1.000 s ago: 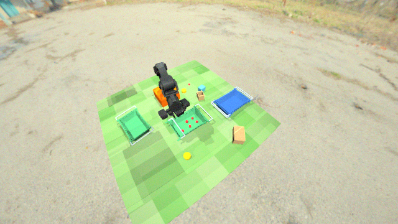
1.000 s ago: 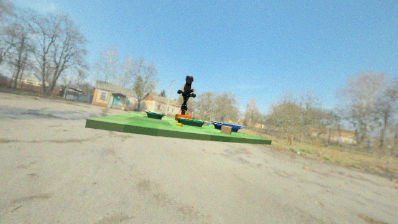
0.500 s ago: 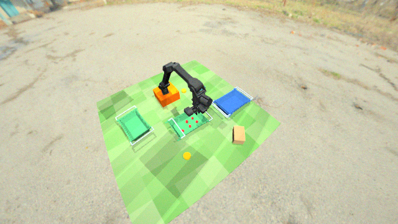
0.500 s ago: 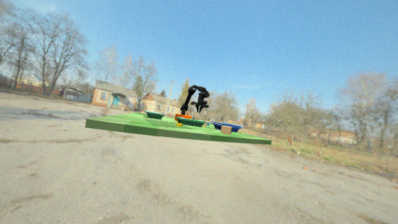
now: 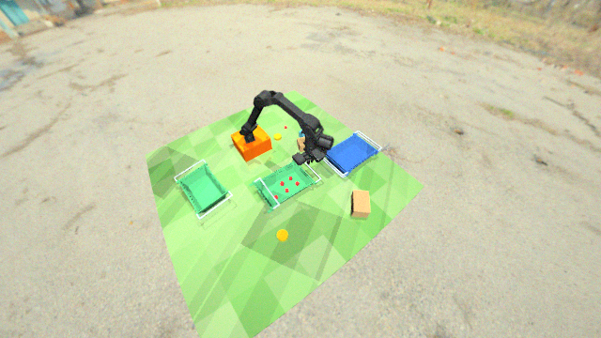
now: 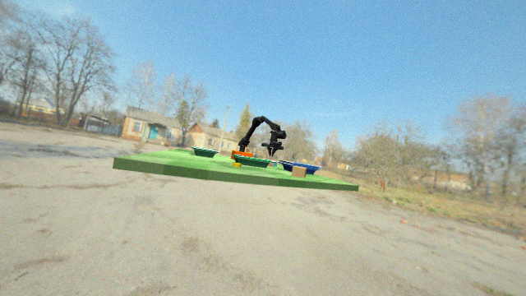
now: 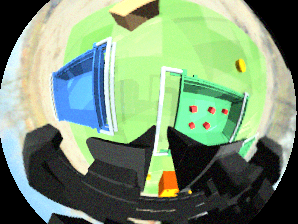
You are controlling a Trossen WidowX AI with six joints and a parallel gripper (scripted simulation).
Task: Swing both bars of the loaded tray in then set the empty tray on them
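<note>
Right now the green tray is 150 mm behind my gripper tip, 570 mm to the right of it and 50 mm below it. Round my gripper tip: small box (210 mm behind, 60 mm to the left, 80 mm below); then cyan cube (300 mm behind, 120 mm to the left, 70 mm below).
</note>
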